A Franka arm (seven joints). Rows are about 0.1 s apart.
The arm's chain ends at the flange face. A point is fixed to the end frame.
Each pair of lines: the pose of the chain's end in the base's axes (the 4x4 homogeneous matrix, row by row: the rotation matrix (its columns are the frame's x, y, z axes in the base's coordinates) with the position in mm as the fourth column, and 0 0 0 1 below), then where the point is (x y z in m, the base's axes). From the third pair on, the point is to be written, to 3 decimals.
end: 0.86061 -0.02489 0.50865 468.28; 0.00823 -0.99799 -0.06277 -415.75; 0.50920 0.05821 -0.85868 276.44; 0 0 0 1
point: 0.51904 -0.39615 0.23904
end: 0.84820 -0.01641 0.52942 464.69; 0.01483 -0.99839 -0.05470 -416.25; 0.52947 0.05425 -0.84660 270.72; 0 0 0 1
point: 0.51612 -0.39602 0.23460
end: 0.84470 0.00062 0.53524 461.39; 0.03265 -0.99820 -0.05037 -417.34; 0.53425 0.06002 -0.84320 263.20; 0 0 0 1
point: 0.513 -0.396 0.227
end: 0.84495 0.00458 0.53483 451.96; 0.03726 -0.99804 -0.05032 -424.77; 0.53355 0.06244 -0.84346 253.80; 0 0 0 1
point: 0.503 -0.404 0.218
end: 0.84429 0.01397 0.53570 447.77; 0.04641 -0.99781 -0.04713 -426.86; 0.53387 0.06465 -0.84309 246.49; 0 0 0 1
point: 0.499 -0.405 0.210
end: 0.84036 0.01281 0.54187 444.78; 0.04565 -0.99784 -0.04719 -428.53; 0.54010 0.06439 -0.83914 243.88; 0 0 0 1
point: 0.496 -0.407 0.208
